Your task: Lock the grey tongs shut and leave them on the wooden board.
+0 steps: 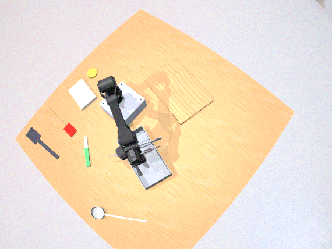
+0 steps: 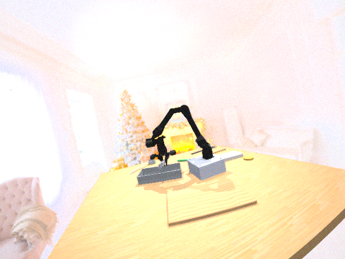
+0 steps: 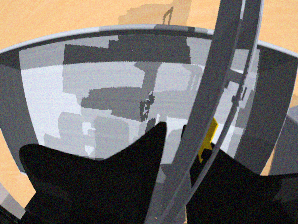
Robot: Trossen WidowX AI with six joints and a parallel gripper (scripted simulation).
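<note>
The roasting tin is 50 mm ahead of my gripper tip and 40 mm below it. Also, from my gripper tip: yellow slider 40 mm above, 20 mm to the right, 10 mm behind; then wooden board 430 mm to the left, 60 mm below, 60 mm behind; then white block 520 mm behind, 60 mm to the left, 60 mm below.
</note>
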